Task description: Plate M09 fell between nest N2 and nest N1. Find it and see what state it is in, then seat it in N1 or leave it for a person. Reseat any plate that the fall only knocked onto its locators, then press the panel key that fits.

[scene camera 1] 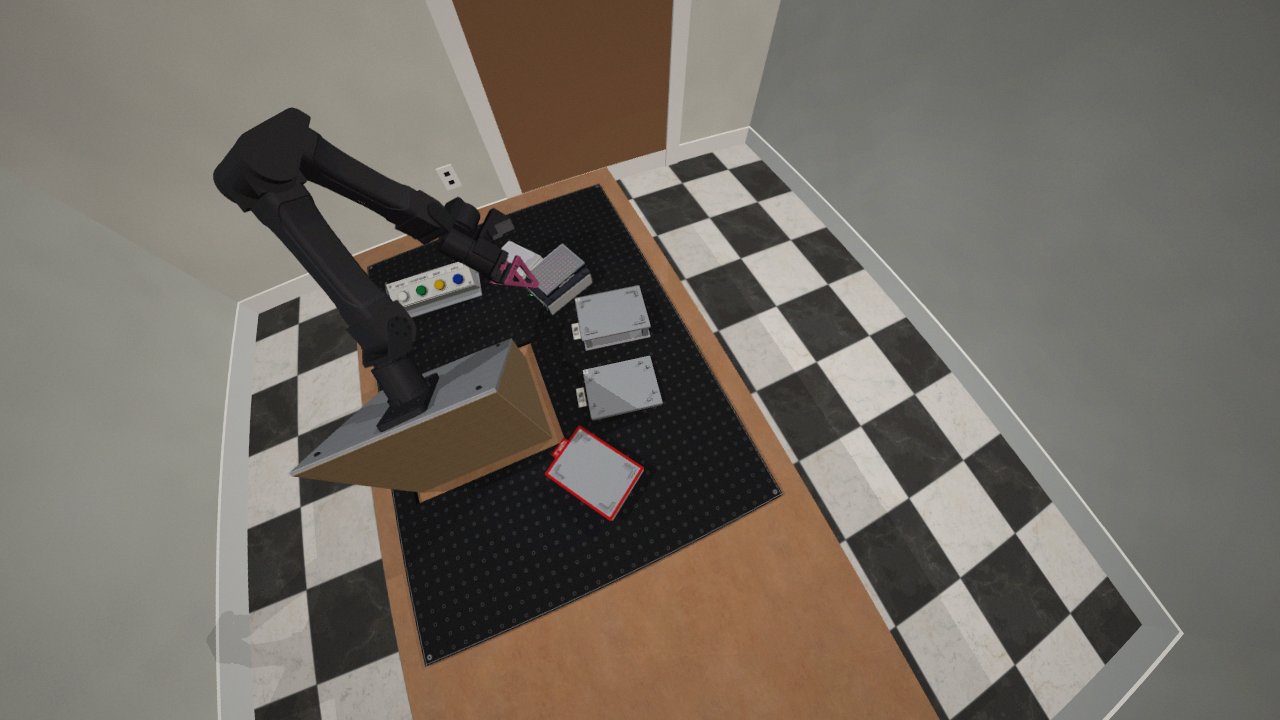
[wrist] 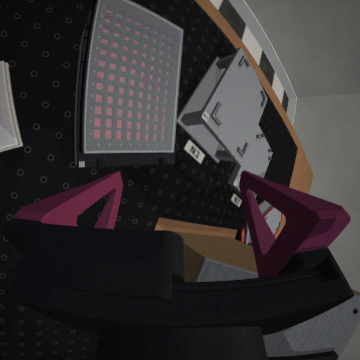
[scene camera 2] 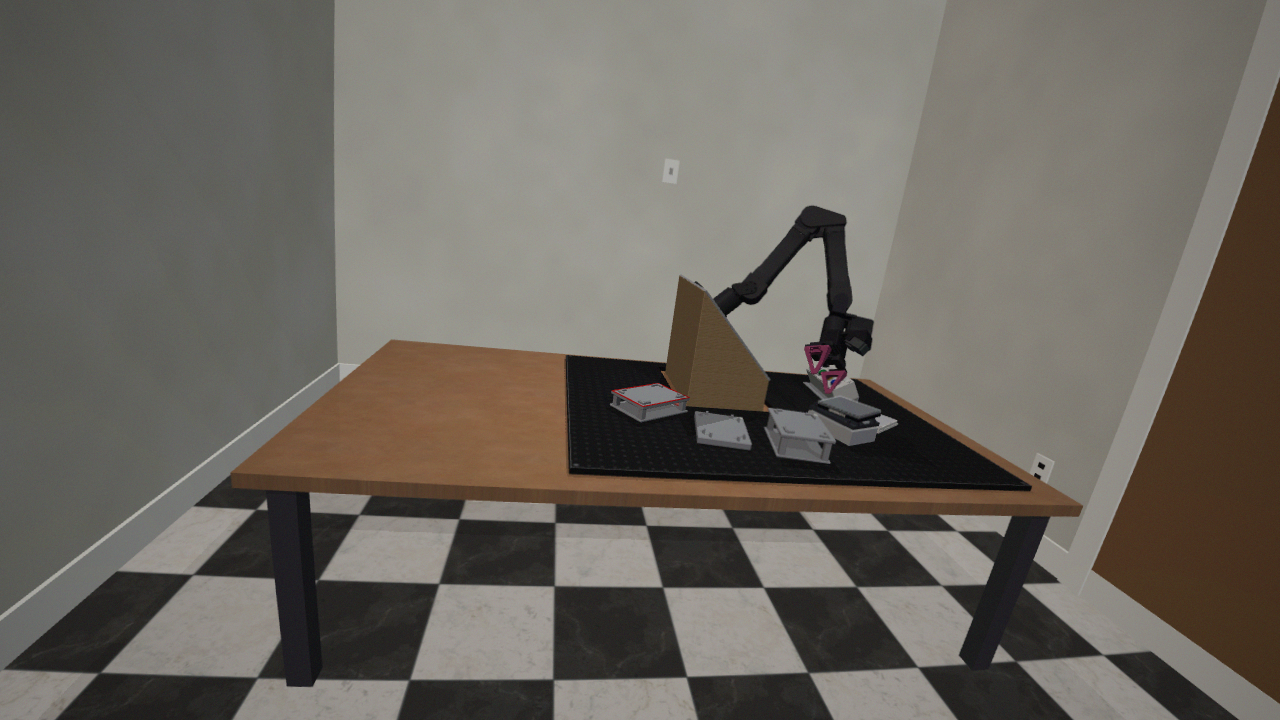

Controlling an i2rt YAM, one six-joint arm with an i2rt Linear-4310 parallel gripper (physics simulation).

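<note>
A clear plate with rows of pink wells lies well side up on a dark-topped grey block, slightly askew to it in the wrist view; no M09 label is readable. Nest N1, a raised grey stand with corner locators, holds no plate. Low nest N2 beside it holds none either. The key panel has white, green, yellow and blue keys. My gripper is open and empty, above the mat beside the block, toward the panel.
A red-edged raised stand is beyond N2. A pale flat item lies beside the block. The wedge-shaped arm base stands on the table; the black mat carries the nests.
</note>
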